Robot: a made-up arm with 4 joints. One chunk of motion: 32 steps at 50 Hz.
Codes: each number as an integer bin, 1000 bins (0 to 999) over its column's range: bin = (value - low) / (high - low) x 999, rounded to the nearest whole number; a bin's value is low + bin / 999 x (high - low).
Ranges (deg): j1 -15..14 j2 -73..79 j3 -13..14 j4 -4..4
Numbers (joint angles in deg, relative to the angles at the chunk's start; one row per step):
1: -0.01 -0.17 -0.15 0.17
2: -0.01 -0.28 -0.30 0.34
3: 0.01 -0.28 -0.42 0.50
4: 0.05 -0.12 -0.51 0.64
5: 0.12 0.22 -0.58 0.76
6: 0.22 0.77 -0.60 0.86
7: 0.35 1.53 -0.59 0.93
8: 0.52 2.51 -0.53 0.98
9: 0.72 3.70 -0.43 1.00
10: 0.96 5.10 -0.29 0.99
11: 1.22 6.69 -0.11 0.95
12: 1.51 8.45 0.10 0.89
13: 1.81 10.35 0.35 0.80
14: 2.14 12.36 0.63 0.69
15: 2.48 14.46 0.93 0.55
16: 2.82 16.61 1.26 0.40
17: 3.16 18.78 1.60 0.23
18: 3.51 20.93 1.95 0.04
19: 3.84 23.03 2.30 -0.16
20: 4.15 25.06 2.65 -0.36
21: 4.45 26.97 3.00 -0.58
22: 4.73 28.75 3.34 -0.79
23: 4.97 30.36 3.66 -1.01
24: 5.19 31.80 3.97 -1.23
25: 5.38 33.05 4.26 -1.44
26: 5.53 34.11 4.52 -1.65
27: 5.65 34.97 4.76 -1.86
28: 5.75 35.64 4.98 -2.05
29: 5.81 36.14 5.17 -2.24
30: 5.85 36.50 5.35 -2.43
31: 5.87 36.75 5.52 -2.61
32: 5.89 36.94 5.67 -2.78
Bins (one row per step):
1: 516 479 475 521
2: 516 478 470 542
3: 517 478 465 562
4: 518 479 462 579
5: 521 481 460 594
6: 524 485 459 607
7: 529 490 459 616
8: 535 496 461 622
9: 542 504 465 624
10: 550 513 470 623
11: 559 524 477 618
12: 569 535 485 611
13: 579 548 494 599
14: 590 561 504 586
15: 602 575 515 568
16: 614 589 528 549
17: 626 603 540 528
18: 638 617 553 504
19: 649 631 566 480
20: 660 644 579 455
21: 670 657 592 427
22: 680 669 605 401
23: 688 679 616 373
24: 696 689 628 346
25: 702 697 639 320
26: 707 704 648 293
27: 711 710 657 267
28: 715 714 665 244
29: 717 717 672 220
30: 718 720 679 196
31: 719 721 685 174
32: 720 723 691 152

